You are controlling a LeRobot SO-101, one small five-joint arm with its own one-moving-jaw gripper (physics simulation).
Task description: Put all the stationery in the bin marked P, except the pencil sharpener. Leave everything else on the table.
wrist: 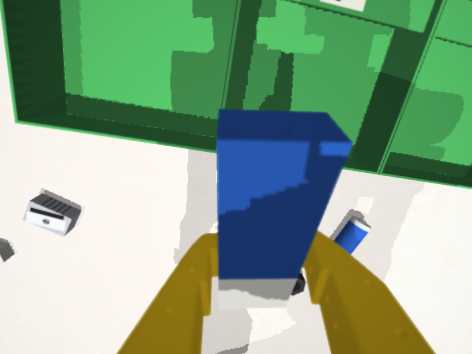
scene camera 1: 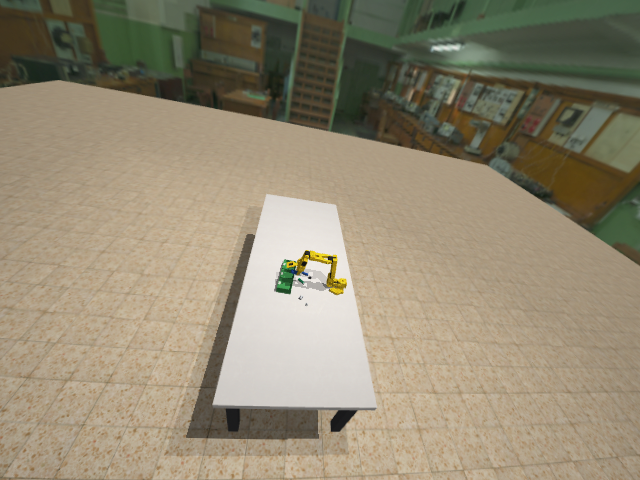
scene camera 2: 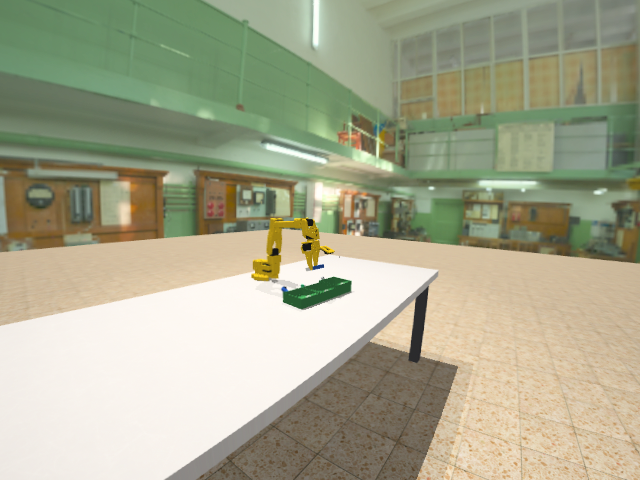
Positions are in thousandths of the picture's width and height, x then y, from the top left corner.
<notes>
In view: a blue eraser (wrist: 586, 482), a green bin row (scene camera 2: 474, 620), a blue cylinder (wrist: 753, 651) and a silver pencil sharpener (wrist: 99, 600).
The green bin row also shows in the wrist view (wrist: 825, 233).
</notes>
